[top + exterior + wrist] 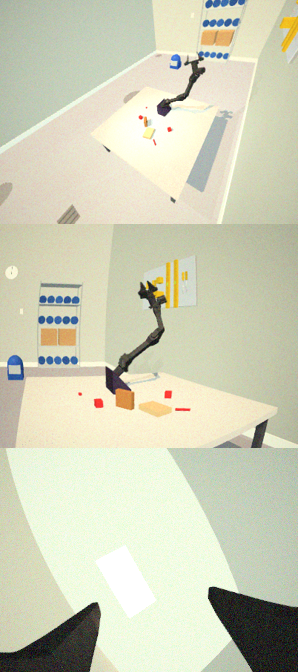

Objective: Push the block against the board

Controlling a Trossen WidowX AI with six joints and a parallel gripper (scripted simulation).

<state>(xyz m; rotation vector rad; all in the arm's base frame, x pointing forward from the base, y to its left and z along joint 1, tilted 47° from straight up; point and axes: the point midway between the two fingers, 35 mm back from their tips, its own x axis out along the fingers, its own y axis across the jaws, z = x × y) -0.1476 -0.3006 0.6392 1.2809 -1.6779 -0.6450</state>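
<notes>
My gripper tip is now 74 cm above the square block, 54 cm short of it and 28 cm to the left of it. Round my gripper tip: thin red strip: 78 cm below, 68 cm ahead; then board: 77 cm below, 63 cm ahead, 14 cm to the right; then tiny red piece: 78 cm below, 51 cm to the right, 30 cm ahead.
</notes>
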